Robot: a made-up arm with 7 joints.
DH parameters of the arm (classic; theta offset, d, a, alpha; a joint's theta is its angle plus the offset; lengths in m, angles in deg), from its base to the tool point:
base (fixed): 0 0.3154 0.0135 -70
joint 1: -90 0.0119 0.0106 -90
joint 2: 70 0.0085 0.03 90
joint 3: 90 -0.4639 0.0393 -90
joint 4: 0 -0.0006 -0.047 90
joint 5: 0 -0.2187 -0.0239 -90
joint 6: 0 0.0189 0.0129 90
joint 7: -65.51 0 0.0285 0
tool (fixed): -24.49 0.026 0 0
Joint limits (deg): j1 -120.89..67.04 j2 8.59..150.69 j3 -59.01..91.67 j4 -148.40..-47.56 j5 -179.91..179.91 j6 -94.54..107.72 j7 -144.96..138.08
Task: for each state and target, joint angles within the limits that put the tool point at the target. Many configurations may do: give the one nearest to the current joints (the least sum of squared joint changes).
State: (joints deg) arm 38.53 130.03 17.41 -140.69 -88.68 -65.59 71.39
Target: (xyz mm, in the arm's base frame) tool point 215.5 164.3 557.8
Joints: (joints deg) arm 26.03 143.25 31.97 -148.40 -106.21 -82.48 90.34
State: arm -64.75 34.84 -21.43 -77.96 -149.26 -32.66 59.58
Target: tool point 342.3 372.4 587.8
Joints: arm -73.89 81.51 -2.86 -83.00 -147.60 -37.45 57.87
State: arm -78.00 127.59 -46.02 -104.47 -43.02 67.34 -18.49
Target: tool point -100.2 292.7 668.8
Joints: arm -85.27 150.61 -28.13 -126.28 -42.04 67.13 -17.93
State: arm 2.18 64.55 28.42 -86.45 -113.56 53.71 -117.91
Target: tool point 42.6 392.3 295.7
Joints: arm 24.74 66.35 62.78 -133.56 -110.54 46.46 -122.10
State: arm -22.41 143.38 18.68 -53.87 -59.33 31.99 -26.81
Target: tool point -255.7 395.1 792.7
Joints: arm -62.21 143.58 22.13 -47.56 -60.67 34.04 -27.05
